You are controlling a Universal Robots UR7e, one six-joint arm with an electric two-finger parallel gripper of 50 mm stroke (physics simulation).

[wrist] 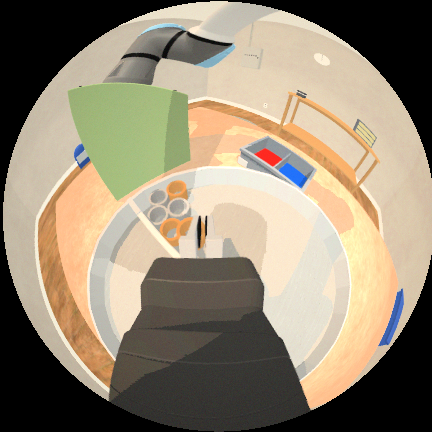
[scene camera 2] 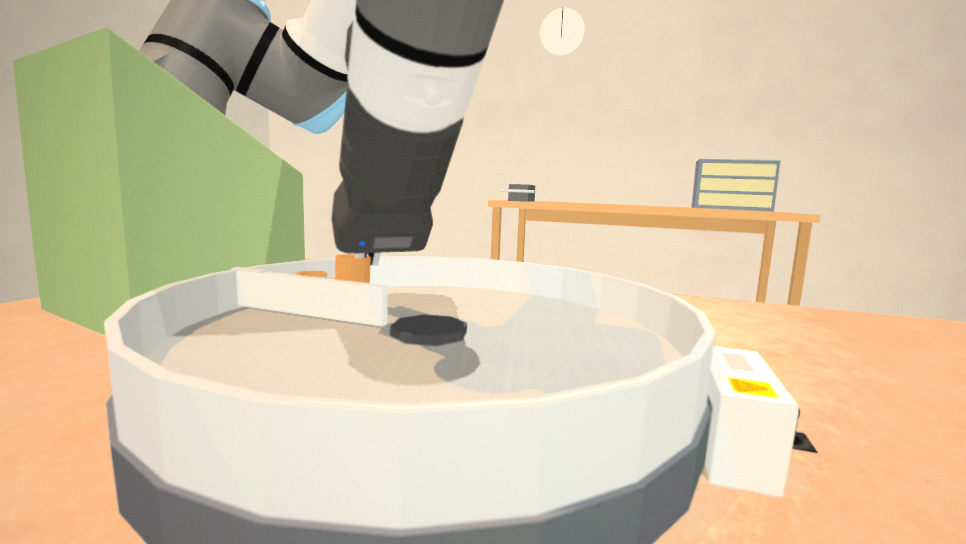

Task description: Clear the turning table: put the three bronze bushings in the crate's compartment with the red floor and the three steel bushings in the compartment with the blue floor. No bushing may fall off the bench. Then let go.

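Places are measured from the arm's base along level axes (x ahead, y left, z up), in metres.
Pixels of known places: gripper, fingertip midpoint: (wrist: pixel 202 224) (scene camera 2: pixel 365 257); arm's base, origin of the base link: (wrist: pixel 124 85) (scene camera 2: pixel 158 124).
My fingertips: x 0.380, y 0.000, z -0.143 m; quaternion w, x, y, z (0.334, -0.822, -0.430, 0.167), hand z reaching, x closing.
Note:
Ahead of a thing's pixels: the offset from my fingertips to its top centre. "spot": to the spot under its first point. Level surfaces: height alone.
My gripper (scene camera 2: pixel 370 259) (wrist: pixel 202 224) is shut on the wall of a bronze bushing @[dx -0.001, dy -0.016, dz +0.003 m] (scene camera 2: pixel 352 268) (wrist: pixel 184 223), held upright above the turning table (scene camera 2: pixel 419 466) (wrist: pixel 341 280); the divider hides its lower edge in the scene view. In the wrist view, a second bronze bushing @[dx -0.031, dy -0.031, dz -0.027 m] (wrist: pixel 162 230) stands left of it, close by. Three steel bushings @[dx -0.055, dy -0.006, dz -0.027 m] (wrist: pixel 170 207) @[dx -0.091, dy -0.024, dz -0.027 m] (wrist: pixel 151 197) @[dx -0.062, dy -0.038, dz -0.027 m] (wrist: pixel 150 214) stand farther back, and a third bronze bushing @[spot: dx -0.070, dy +0.000, dz -0.027 m] (wrist: pixel 176 197) is behind them. The crate @[dx -0.062, dy +0.289, dz -0.055 m] (wrist: pixel 291 156) stands beyond the table's rim, with the red floor @[dz -0.099 m] (wrist: pixel 268 157) left and the blue floor (wrist: pixel 293 175) right.
A white divider @[spot: dx -0.023, dy -0.054, dz -0.034 m] (scene camera 2: pixel 304 297) (wrist: pixel 155 231) runs beside the bushings. A tall green block (scene camera 2: pixel 74 168) (wrist: pixel 130 135) stands at the left, close to the table's rim. A black hub @[dx +0.097, dy -0.026, dz -0.044 m] (scene camera 2: pixel 428 329) sits mid-table. A white box @[dx +0.327, dy +0.019, dz -0.047 m] (scene camera 2: pixel 750 439) stands against the right side.

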